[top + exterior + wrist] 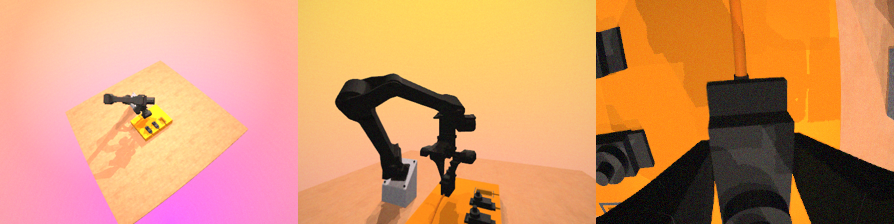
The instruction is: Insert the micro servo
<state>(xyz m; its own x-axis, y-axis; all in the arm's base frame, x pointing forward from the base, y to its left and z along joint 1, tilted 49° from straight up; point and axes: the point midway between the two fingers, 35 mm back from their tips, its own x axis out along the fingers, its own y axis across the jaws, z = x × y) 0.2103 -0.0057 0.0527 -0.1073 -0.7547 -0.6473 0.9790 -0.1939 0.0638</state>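
Right now my gripper tip is 100 mm above the orange deck, 30 mm to the right of it and 10 mm short of it.
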